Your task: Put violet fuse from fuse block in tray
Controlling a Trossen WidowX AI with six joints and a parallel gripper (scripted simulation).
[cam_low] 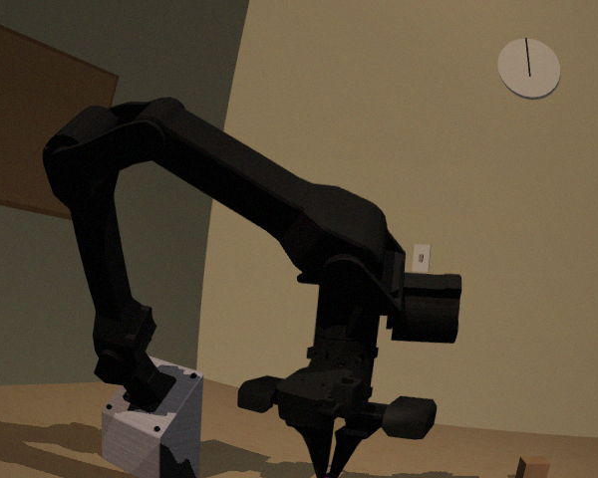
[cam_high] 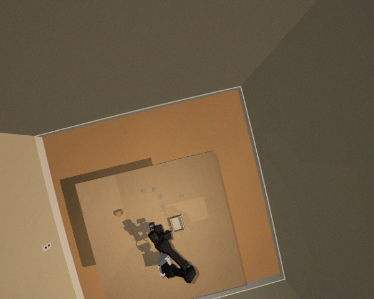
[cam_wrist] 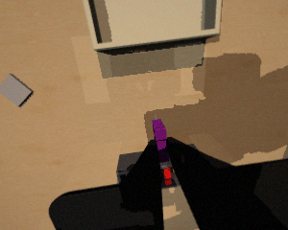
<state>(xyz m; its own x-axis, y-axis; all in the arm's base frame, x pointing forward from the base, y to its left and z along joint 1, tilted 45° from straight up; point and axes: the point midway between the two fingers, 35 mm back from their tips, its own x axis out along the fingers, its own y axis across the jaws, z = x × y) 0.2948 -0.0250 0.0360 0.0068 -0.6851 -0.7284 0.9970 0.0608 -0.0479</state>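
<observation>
The tray is 130 mm to the right of my gripper tip, 90 mm below it and 10 mm behind it. From my gripper tip the other things lie so: red fuse: 90 mm to the left, 70 mm below, 20 mm behind; then green fuse: 90 mm to the left, 70 mm below, 50 mm behind; then violet fuse: 10 mm below.
</observation>
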